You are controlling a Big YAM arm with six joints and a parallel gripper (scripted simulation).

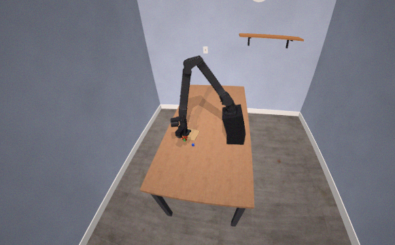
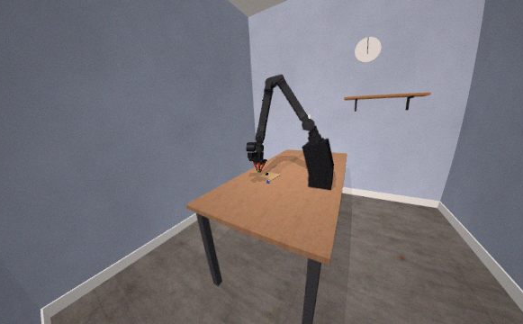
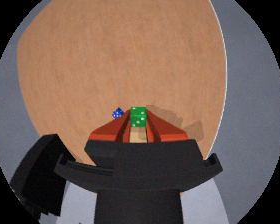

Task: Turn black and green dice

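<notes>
Now: hand 5 cm past the blue die, 4 cm to the left of it and 9 cm above it. Round my hand: black die (6 cm ahead, 16 cm to the right, 9 cm below); green die (right at my hand); tan mat (3 cm ahead, 17 cm to the right, 10 cm below).
</notes>
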